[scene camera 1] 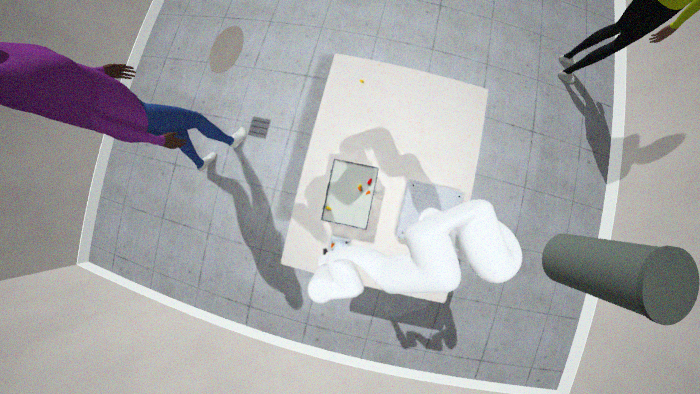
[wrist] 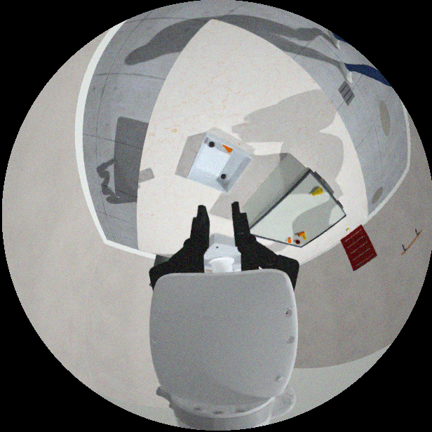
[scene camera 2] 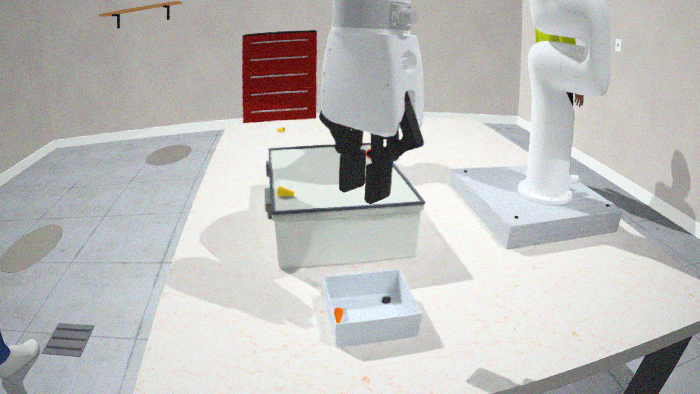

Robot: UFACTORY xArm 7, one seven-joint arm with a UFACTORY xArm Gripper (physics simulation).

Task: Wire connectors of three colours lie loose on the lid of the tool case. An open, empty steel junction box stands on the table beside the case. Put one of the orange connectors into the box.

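Pixels of known places: gripper, fingertip midpoint: [scene camera 2: 364, 194]; arm's base, link origin: [scene camera 2: 545, 193].
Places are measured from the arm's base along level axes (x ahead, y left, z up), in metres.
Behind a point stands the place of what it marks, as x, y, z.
Observation:
An orange connector [scene camera 1: 333, 245] @(0.484, 0.170, -0.032) [scene camera 2: 338, 314] @(0.490, 0.177, -0.034) [wrist: 227, 149] lies inside the steel junction box [scene camera 2: 377, 330] @(0.459, 0.233, -0.024) [wrist: 240, 168], near one corner. My gripper [scene camera 2: 365, 194] @(0.466, 0.191, 0.131) [wrist: 219, 211] is open, with a gap between its fingers and nothing in it. It hangs well above the box, apart from it. On the lid of the tool case [scene camera 1: 350, 217] @(0.406, 0.016, 0.048) [scene camera 2: 320, 202] @(0.470, 0.018, 0.048) [wrist: 280, 215] lie a yellow connector [scene camera 1: 328, 208] @(0.513, -0.018, 0.058) [scene camera 2: 285, 192] @(0.515, -0.014, 0.055) [wrist: 317, 191], a red connector [scene camera 1: 370, 181] @(0.327, -0.162, 0.059) [wrist: 297, 242], an orange connector [scene camera 1: 368, 192] @(0.332, -0.109, 0.055) [wrist: 289, 240] and an orange and yellow cluster [scene camera 1: 360, 188] @(0.371, -0.120, 0.058) [wrist: 301, 234]. The fingers hide part of the lid in scene camera 2.
Another yellow connector [scene camera 1: 362, 81] @(0.408, -0.730, -0.032) [scene camera 2: 281, 129] @(0.412, -0.726, -0.036) lies on the table [scene camera 1: 425, 110] @(0.047, -0.596, -0.044) beyond the case. The arm's base plate [scene camera 1: 407, 210] @(0.125, -0.040, -0.004) [scene camera 2: 560, 231] @(0.051, 0.114, -0.023) is beside the case. A red cabinet [scene camera 2: 280, 75] stands behind the table. Two people stand on the floor in scene camera 1.

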